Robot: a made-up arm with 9 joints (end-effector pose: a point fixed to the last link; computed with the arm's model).
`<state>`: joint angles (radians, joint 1 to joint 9).
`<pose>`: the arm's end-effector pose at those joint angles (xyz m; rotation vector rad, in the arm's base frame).
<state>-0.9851 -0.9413 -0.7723 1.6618 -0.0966 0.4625 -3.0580 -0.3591 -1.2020</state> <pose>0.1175 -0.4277 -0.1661 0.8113 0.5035 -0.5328</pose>
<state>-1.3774 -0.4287 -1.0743 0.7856 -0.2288 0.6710 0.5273 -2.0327 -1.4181</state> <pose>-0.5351 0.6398 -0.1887 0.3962 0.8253 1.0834</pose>
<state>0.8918 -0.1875 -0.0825 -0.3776 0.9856 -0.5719 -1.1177 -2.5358 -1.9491</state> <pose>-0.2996 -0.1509 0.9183 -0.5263 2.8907 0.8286</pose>
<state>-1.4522 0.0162 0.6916 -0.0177 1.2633 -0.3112 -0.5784 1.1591 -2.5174</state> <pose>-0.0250 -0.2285 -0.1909 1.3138 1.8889 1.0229</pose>
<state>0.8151 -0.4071 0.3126 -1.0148 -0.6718 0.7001 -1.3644 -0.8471 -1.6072</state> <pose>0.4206 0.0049 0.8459 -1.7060 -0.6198 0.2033</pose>
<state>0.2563 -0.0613 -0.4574 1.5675 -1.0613 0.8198 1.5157 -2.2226 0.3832</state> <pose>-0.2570 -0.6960 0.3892 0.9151 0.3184 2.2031</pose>
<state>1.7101 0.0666 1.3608 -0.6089 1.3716 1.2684 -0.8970 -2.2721 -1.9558</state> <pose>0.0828 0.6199 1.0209 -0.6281 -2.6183 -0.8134</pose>
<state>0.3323 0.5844 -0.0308 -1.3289 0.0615 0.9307 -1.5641 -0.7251 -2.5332</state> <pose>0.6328 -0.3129 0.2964 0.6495 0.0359 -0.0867</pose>
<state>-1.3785 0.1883 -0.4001 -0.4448 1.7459 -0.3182 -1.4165 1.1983 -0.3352</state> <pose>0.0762 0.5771 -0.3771 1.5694 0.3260 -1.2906</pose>
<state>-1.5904 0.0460 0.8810 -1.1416 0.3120 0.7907 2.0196 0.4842 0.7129</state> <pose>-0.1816 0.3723 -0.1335 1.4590 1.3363 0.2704</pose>
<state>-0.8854 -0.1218 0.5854 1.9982 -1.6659 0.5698 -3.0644 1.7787 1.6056</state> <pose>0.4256 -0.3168 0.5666 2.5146 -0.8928 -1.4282</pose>
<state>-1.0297 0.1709 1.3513 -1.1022 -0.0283 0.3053 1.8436 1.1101 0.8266</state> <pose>-0.0060 -0.1422 -0.1388 0.7604 0.7864 -0.4502</pose>
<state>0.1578 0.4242 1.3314 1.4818 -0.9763 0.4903 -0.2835 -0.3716 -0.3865</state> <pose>-0.4305 -0.1258 0.6238 -0.7145 1.6583 0.1099</pose>
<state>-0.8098 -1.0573 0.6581 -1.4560 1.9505 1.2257 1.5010 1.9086 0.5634</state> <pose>0.2155 -0.2245 0.4927 -2.3302 -1.2895 0.0907</pose>
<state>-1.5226 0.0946 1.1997 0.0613 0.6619 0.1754 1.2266 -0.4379 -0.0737</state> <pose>-0.4263 0.1522 -0.2005 0.5451 1.2980 -0.2790</pose>
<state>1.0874 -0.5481 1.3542 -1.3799 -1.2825 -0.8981 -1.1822 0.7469 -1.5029</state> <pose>-0.0018 0.4560 0.5223 1.3308 -1.3289 -1.5077</pose>
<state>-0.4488 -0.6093 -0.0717 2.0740 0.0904 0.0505 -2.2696 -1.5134 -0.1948</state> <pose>0.4482 -0.7288 0.3954 -1.1666 -0.6926 -0.3934</pose>
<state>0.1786 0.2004 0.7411 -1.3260 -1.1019 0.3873 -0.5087 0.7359 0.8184</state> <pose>0.7200 -0.1322 0.3379 -0.6849 -0.7275 1.8945</pose>
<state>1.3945 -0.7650 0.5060 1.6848 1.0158 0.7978 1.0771 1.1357 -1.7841</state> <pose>0.2030 0.5914 0.2363 1.7803 -1.0699 0.0789</pose>
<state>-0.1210 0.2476 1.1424 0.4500 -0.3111 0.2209 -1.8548 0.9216 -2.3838</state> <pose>0.1655 -0.0610 0.7077 -1.3254 1.8437 0.0165</pose>
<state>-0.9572 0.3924 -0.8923 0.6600 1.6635 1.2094 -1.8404 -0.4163 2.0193</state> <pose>0.0164 0.5981 -0.5120 -0.0604 -1.2393 -0.6556</pose>
